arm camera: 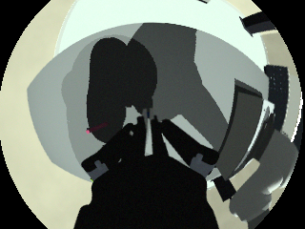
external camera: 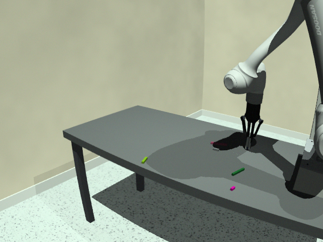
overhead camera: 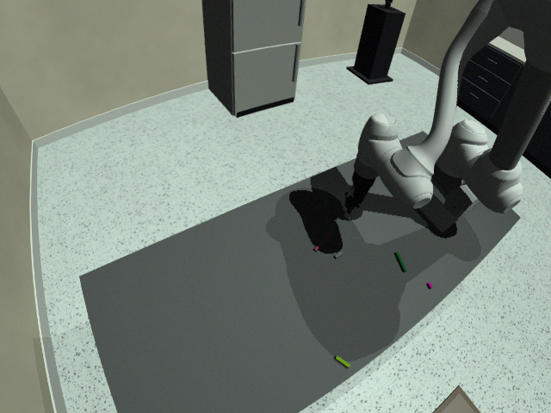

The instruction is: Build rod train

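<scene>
The blue rod is 30 mm below my hand. The rest, counted from my hand: pink rod (150 mm ahead, 50 mm to the left, 30 mm below); then grey rod (130 mm ahead, 120 mm to the left, 30 mm below); then green rod (60 mm behind, 260 mm to the left, 30 mm below).
</scene>
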